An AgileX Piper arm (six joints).
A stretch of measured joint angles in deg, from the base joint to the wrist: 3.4 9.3 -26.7 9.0 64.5 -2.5; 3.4 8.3 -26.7 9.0 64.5 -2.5; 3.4 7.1 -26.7 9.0 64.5 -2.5; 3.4 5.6 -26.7 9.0 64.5 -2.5; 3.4 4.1 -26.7 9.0 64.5 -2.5; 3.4 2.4 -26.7 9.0 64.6 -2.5; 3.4 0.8 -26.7 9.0 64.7 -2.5; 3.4 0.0 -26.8 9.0 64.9 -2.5; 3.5 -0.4 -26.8 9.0 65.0 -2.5
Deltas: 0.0 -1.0 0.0 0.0 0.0 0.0; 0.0 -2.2 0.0 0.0 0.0 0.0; 0.0 -3.7 0.0 0.0 0.0 0.0; 0.0 -5.2 0.0 0.0 0.0 0.0; 0.0 -6.9 0.0 0.0 0.1 0.0; 0.0 -8.5 0.0 0.0 0.2 0.0; 0.0 -9.3 -0.1 0.0 0.4 0.0; 0.1 -9.7 -0.1 0.0 0.5 0.0
